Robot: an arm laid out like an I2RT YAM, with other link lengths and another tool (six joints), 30 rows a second.
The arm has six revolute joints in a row. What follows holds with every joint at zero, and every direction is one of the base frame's.
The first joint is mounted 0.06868 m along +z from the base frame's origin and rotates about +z.
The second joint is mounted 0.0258 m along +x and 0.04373 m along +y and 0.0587 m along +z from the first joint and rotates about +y.
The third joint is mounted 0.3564 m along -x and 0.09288 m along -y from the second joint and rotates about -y.
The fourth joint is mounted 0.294 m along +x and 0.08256 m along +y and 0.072 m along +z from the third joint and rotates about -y.
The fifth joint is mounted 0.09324 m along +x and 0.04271 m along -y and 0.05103 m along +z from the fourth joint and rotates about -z.
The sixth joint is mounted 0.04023 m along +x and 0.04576 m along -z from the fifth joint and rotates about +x.
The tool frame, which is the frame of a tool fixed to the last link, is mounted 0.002 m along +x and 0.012 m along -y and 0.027 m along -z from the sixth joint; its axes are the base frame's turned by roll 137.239, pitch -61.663 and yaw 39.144 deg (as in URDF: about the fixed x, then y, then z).
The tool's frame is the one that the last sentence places.
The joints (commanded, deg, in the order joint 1, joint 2, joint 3, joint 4, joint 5, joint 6), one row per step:
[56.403, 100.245, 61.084, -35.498, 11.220, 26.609]
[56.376, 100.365, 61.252, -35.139, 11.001, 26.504]
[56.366, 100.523, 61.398, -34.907, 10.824, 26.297]
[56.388, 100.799, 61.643, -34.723, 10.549, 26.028]
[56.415, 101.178, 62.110, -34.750, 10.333, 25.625]
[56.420, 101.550, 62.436, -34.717, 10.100, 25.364]
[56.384, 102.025, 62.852, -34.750, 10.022, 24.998]
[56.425, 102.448, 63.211, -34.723, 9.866, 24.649]
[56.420, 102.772, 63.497, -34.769, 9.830, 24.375]
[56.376, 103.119, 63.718, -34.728, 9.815, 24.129]
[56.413, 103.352, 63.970, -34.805, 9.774, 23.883]
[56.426, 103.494, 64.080, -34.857, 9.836, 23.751]
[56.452, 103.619, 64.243, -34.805, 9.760, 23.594]
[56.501, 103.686, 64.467, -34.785, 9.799, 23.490]
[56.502, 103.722, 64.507, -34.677, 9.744, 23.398]
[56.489, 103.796, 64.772, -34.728, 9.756, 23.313]
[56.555, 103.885, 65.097, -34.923, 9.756, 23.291]
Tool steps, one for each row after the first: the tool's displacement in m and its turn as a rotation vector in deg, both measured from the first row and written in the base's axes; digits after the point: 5 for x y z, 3 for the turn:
[0.00106, 0.00147, 0.00017, 0.424, -0.061, 0.131]
[0.00190, 0.00266, -0.00001, 0.638, -0.065, 0.365]
[0.00282, 0.00442, -0.00045, 0.830, 0.038, 0.716]
[0.00418, 0.00671, -0.00045, 0.874, 0.129, 1.183]
[0.00530, 0.00852, -0.00114, 0.910, 0.291, 1.499]
[0.00701, 0.01042, -0.00202, 0.767, 0.360, 1.830]
[0.00813, 0.01249, -0.00288, 0.716, 0.463, 2.243]
[0.00917, 0.01380, -0.00351, 0.585, 0.507, 2.507]
[0.01040, 0.01490, -0.00459, 0.450, 0.538, 2.699]
[0.01100, 0.01609, -0.00483, 0.352, 0.574, 2.980]
[0.01134, 0.01656, -0.00519, 0.209, 0.558, 3.101]
[0.01180, 0.01754, -0.00517, 0.278, 0.547, 3.297]
[0.01225, 0.01867, -0.00446, 0.370, 0.402, 3.434]
[0.01252, 0.01908, -0.00447, 0.464, 0.370, 3.538]
[0.01330, 0.02001, -0.00362, 0.546, 0.269, 3.603]
[0.01358, 0.02125, -0.00261, 0.573, 0.243, 3.690]

